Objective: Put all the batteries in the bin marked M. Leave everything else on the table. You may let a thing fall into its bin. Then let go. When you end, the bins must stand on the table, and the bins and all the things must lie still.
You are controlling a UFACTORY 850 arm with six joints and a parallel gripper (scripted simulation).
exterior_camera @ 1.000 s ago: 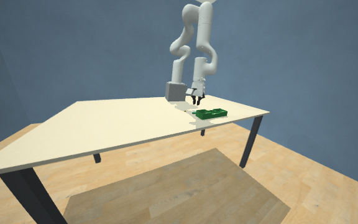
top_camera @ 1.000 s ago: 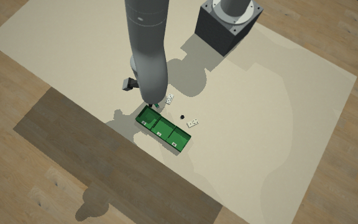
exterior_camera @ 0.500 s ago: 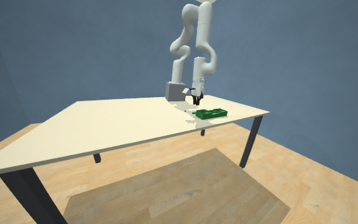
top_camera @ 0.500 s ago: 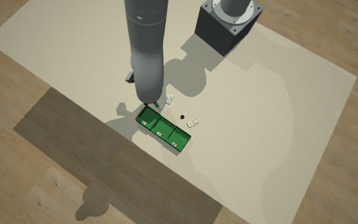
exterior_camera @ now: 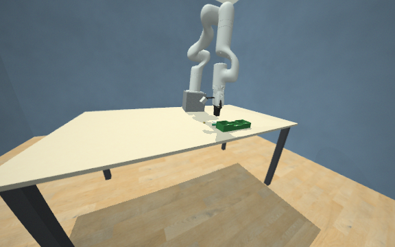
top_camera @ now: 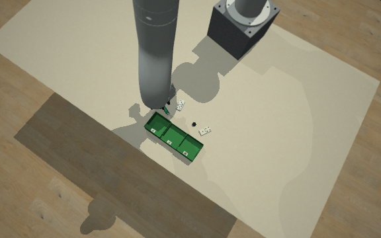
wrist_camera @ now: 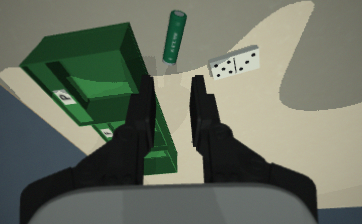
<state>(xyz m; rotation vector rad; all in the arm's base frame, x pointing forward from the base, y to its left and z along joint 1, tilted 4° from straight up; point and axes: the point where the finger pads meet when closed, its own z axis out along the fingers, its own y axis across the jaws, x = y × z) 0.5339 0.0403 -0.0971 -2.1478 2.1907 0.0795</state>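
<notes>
The green AA battery lies 9 cm below my hand. Also, from my hand: row of green bins: 12 cm to the left, 7 cm below, 6 cm ahead; small brass-coloured thing: 9 cm below, 7 cm to the right, 6 cm behind; white domino: 9 cm below, 7 cm behind, 3 cm to the left.
</notes>
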